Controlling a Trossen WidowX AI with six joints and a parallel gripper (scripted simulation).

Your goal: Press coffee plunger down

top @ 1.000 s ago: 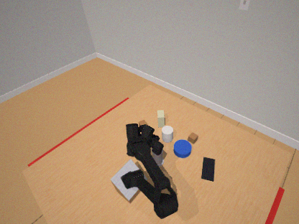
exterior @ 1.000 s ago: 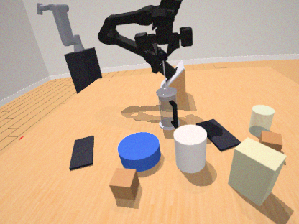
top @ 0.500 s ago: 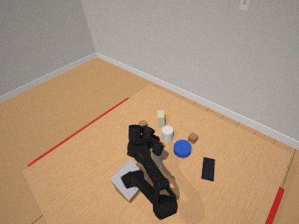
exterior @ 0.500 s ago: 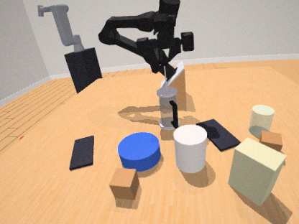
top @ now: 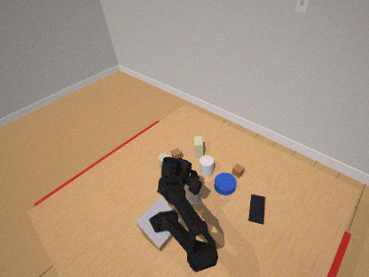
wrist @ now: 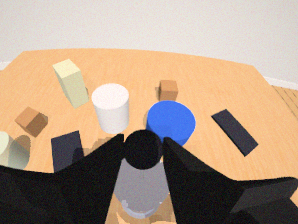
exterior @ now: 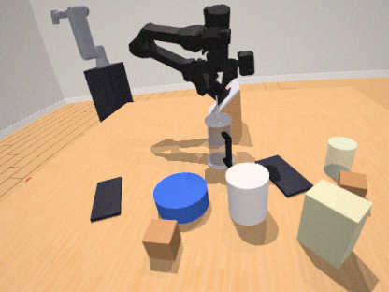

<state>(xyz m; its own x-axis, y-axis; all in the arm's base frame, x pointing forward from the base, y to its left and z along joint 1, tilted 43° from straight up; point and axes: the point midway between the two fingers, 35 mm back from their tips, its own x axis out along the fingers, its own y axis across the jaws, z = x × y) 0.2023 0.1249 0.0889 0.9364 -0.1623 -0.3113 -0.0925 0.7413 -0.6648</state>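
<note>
Right now my gripper tip is 11 cm above the glass coffee press. Round my gripper tip: cream block 23 cm to the left, 22 cm ahead, 16 cm below; then white cylinder 16 cm below, 16 cm ahead, 9 cm to the left; then blue disc 19 cm below, 16 cm ahead, 6 cm to the right.
</note>
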